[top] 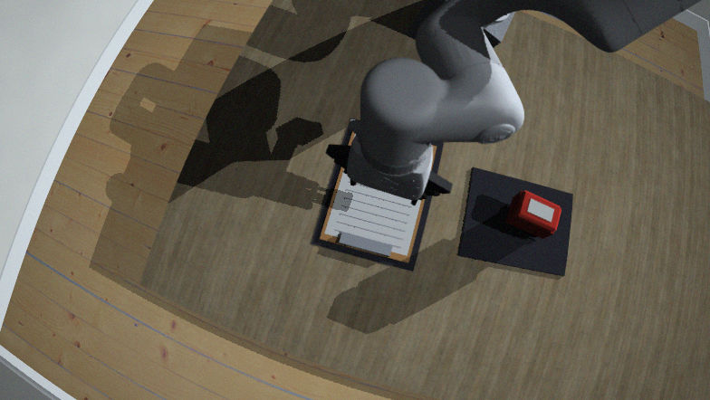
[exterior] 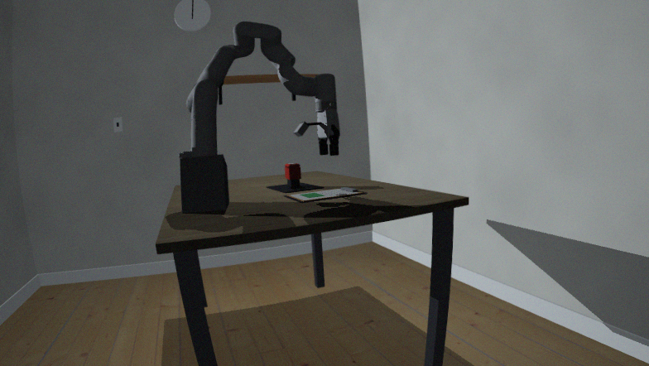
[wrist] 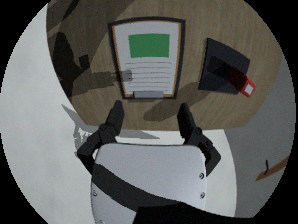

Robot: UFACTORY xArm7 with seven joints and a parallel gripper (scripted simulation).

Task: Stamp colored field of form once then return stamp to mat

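Right now the red stamp is 27 cm to the left of my hand, 10 cm below it and 1 cm behind it. The rest, counted from my hand: mat (27 cm to the left, 15 cm below, 1 cm behind).
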